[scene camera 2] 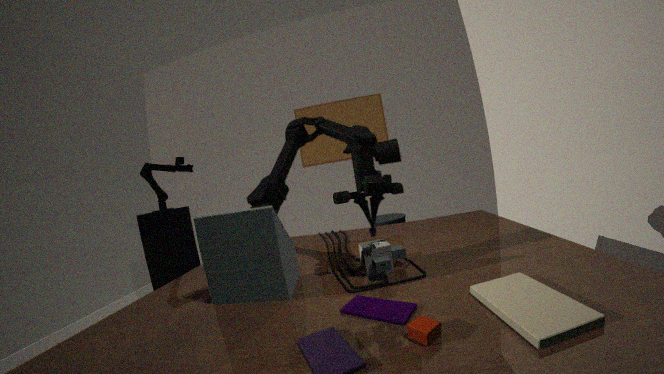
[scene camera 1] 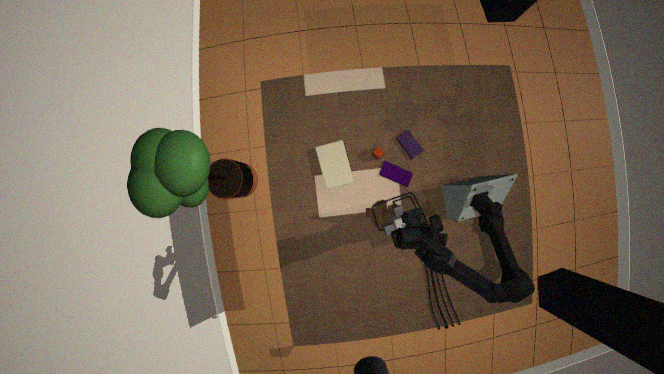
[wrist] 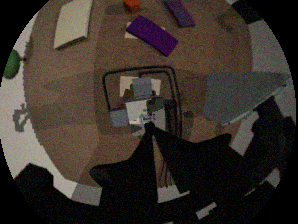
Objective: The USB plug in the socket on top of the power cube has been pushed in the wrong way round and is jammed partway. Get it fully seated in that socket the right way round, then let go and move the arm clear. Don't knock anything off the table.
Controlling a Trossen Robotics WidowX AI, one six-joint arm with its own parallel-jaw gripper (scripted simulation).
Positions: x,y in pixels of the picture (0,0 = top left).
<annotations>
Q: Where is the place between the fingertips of my gripper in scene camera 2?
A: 372,223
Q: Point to an orange block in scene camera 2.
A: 425,330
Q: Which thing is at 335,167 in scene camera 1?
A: A cream book.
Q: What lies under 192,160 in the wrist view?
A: My gripper.
</annotations>
